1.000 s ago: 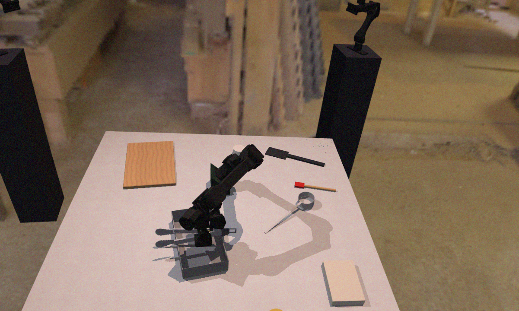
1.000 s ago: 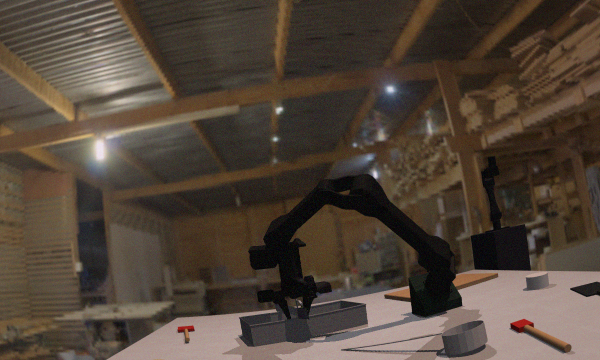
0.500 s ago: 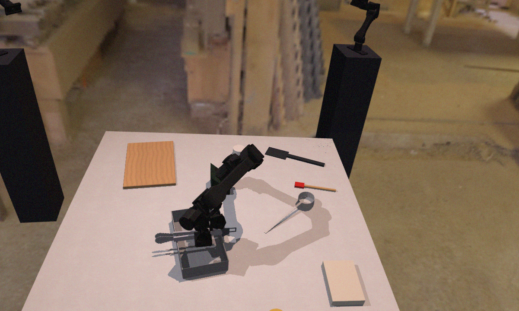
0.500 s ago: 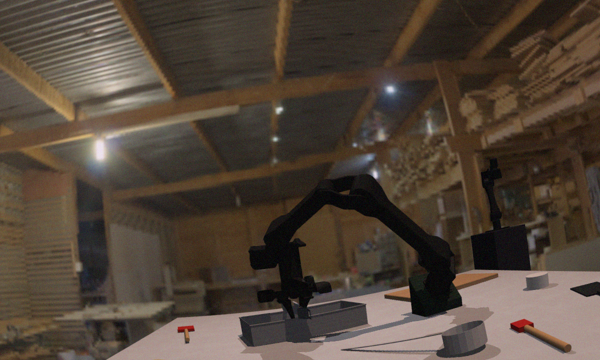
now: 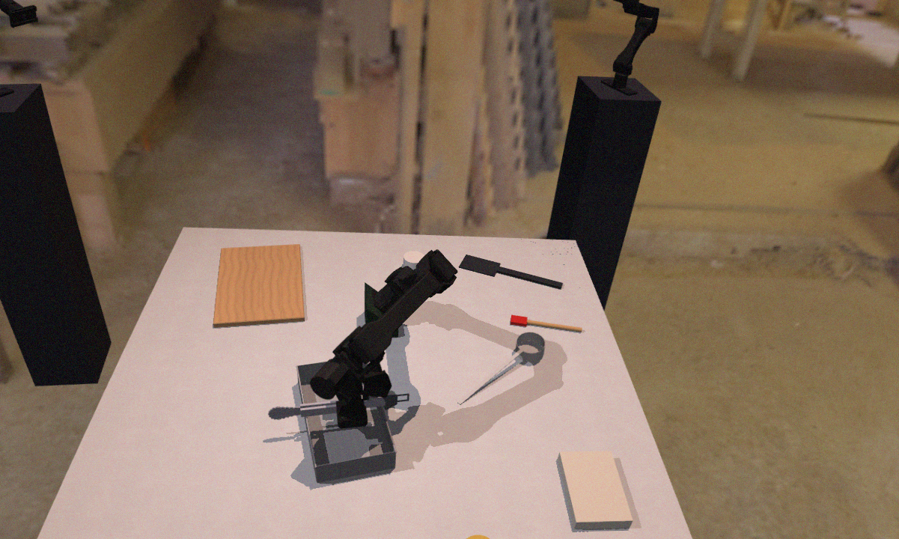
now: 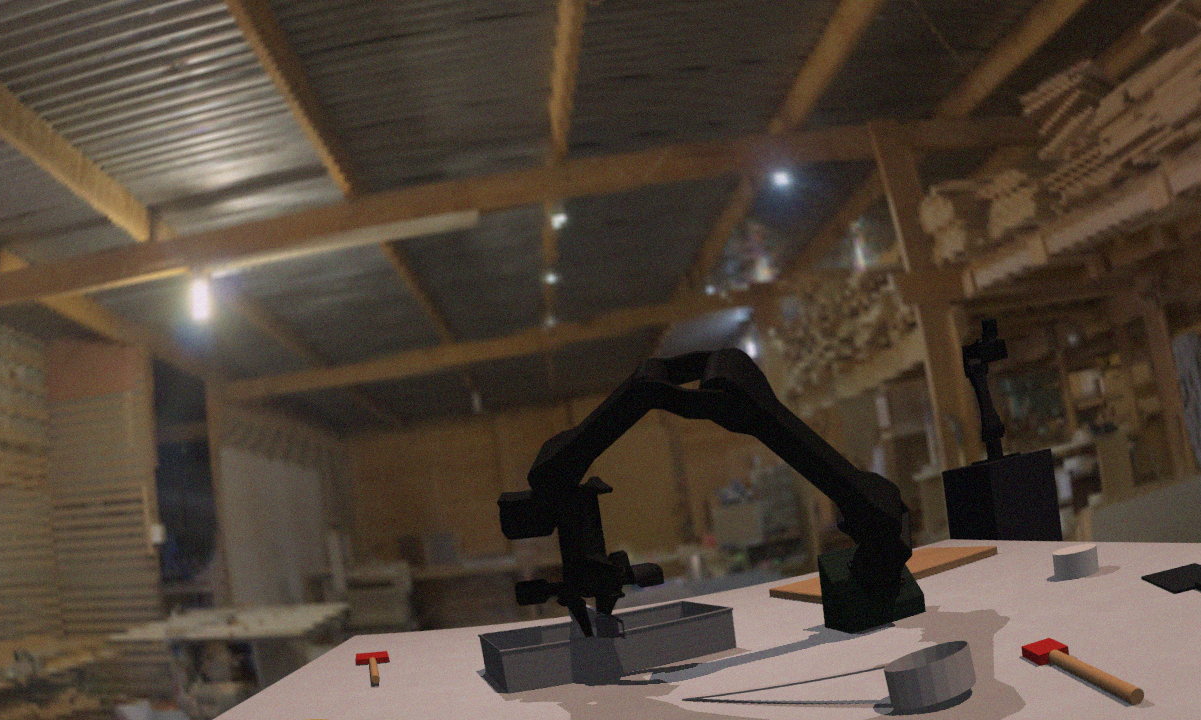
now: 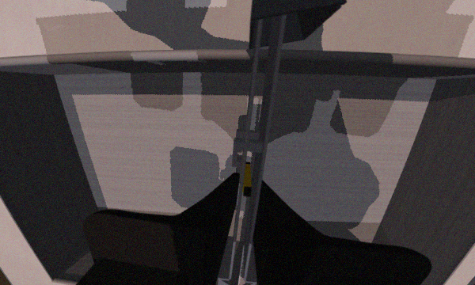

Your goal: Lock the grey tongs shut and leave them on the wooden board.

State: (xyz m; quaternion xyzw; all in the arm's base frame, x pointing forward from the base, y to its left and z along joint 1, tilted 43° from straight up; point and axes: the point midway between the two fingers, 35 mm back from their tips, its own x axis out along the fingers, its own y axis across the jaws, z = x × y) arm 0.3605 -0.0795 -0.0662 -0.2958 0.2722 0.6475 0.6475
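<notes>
The dark grey roasting tin lies 1 cm behind my gripper tip and 1 cm to the right of it. The rest, counted from my gripper tip: yellow disc (35 cm ahead, 23 cm to the left, 2 cm below); then cream block (24 cm ahead, 50 cm to the left, 2 cm below); then wooden board (55 cm behind, 23 cm to the right, 2 cm below).
</notes>
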